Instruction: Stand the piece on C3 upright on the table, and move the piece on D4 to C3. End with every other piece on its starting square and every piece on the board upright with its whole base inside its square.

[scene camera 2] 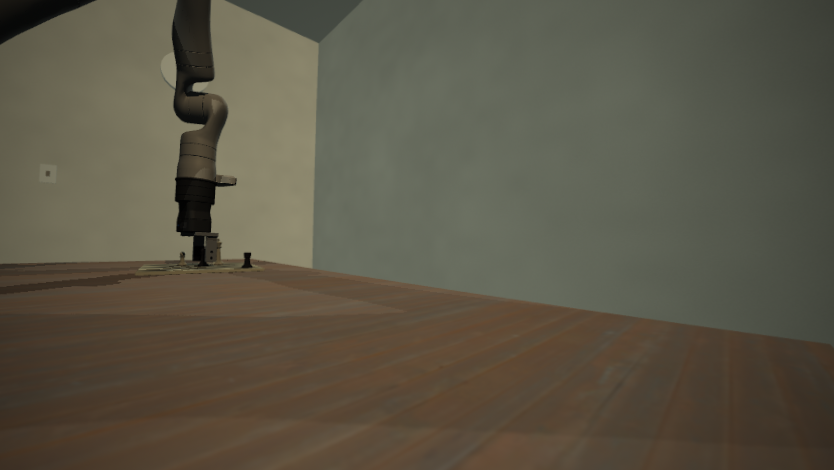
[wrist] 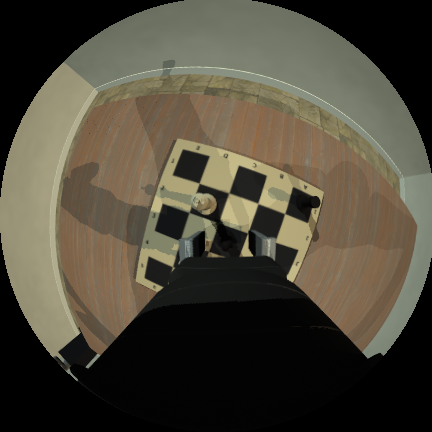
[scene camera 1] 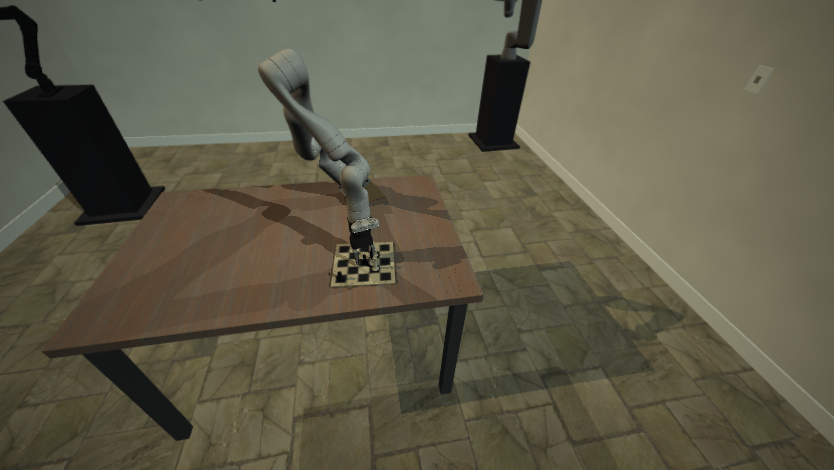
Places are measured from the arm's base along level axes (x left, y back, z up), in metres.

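Where they show: gripper, fingertip midpoint: [scene camera 2: 204, 261] [wrist: 226, 239] [scene camera 1: 364, 261].
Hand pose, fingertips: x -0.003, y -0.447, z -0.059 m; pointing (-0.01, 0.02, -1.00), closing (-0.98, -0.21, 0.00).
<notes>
Each offset is from my fingertips to the top centre of the thing. "*": to the spot under its first point. Level surfaces: height alone.
My gripper [scene camera 1: 365, 255] [scene camera 2: 204, 248] [wrist: 226, 239] is open, its fingers low on either side of the dark piece {dy +0.002, dx +0.000, dz +0.033 m} [scene camera 2: 202, 263] on C3, not gripping it. That piece is mostly hidden by the fingers and its dark square. A tall light piece {dy -0.036, dx +0.033, dz +0.053 m} [scene camera 1: 374, 265] [scene camera 2: 219, 251] [wrist: 204, 203] stands upright on D2, close to the gripper. A small light piece {dy +0.035, dx +0.043, dz +0.021 m} [scene camera 2: 182, 256] stands left of the gripper in scene camera 2, apparently on D4; the gripper mostly hides it in the wrist view. A black piece {dy -0.064, dx -0.092, dz +0.023 m} [scene camera 1: 340, 277] [scene camera 2: 246, 260] [wrist: 311, 202] stands upright on A1.
The checkered board {* dy -0.114, dx +0.081, dz -0.011 m} [scene camera 1: 392, 282] [wrist: 179, 144] lies near the front right part of the brown table {dz -0.016 m} [scene camera 1: 192, 280] [scene camera 2: 466, 373] [wrist: 250, 125] in scene camera 1. Black pedestals [scene camera 1: 75, 157] [scene camera 1: 503, 99] carrying other arms stand on the floor behind the table.
</notes>
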